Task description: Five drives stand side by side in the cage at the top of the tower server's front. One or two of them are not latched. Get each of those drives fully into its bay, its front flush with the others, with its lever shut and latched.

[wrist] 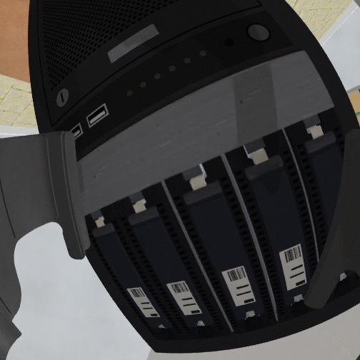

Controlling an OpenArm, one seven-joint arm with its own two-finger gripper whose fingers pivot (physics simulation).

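The tower server's cage (175,346) holds a row of dark drives side by side. From the left they are the first drive (120,260), second drive (160,250), middle drive (217,230), fourth drive (275,205) and rightmost drive (327,165). Each has a dark bar and a beige latch piece at its upper end. Pale metal shows behind the latch pieces of the middle and fourth drives. I cannot tell which drive stands proud or unlatched. My gripper (186,209) is open and empty, its fingers spread across the row. The right finger hides part of the rightmost drive, including its label area.
A grey metal strip (165,145) borders the cage above the drives. Beyond it is the server's front panel with a round button (258,32), USB ports (97,115), a lock (62,97) and a perforated grille (95,35). A brown surface (14,40) shows at top left.
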